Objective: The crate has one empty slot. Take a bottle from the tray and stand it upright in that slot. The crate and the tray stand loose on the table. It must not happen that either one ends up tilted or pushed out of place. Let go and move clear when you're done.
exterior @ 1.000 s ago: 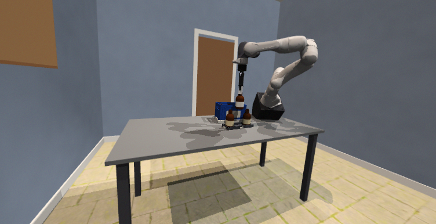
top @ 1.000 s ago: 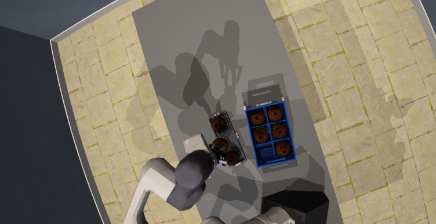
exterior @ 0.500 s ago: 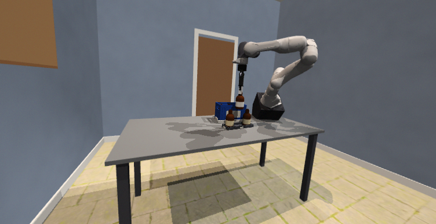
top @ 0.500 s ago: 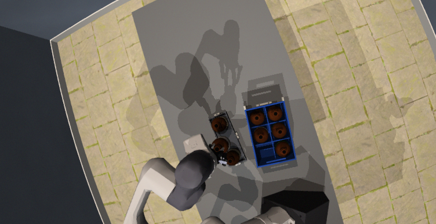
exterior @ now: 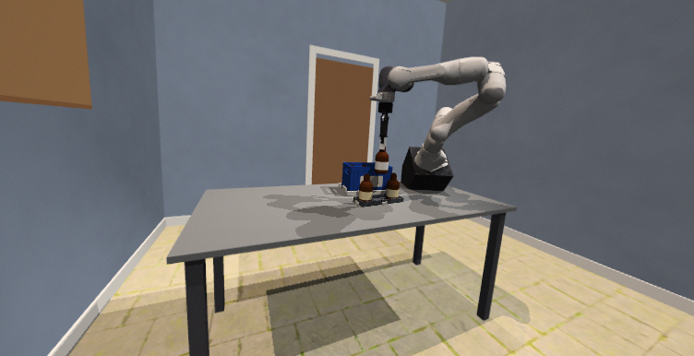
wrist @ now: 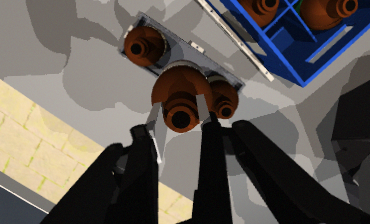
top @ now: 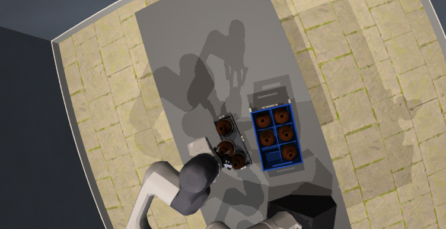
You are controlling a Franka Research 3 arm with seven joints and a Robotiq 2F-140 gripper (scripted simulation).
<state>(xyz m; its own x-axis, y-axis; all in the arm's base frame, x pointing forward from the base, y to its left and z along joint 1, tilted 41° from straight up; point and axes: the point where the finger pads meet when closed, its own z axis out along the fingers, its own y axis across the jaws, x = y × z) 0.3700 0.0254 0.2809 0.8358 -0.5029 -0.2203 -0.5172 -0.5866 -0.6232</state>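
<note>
Now: the brown bottle 9 cm below my hand. The rest, counted from my hand: dark tray (32 cm below); blue crate (22 cm to the right, 25 cm below).
</note>
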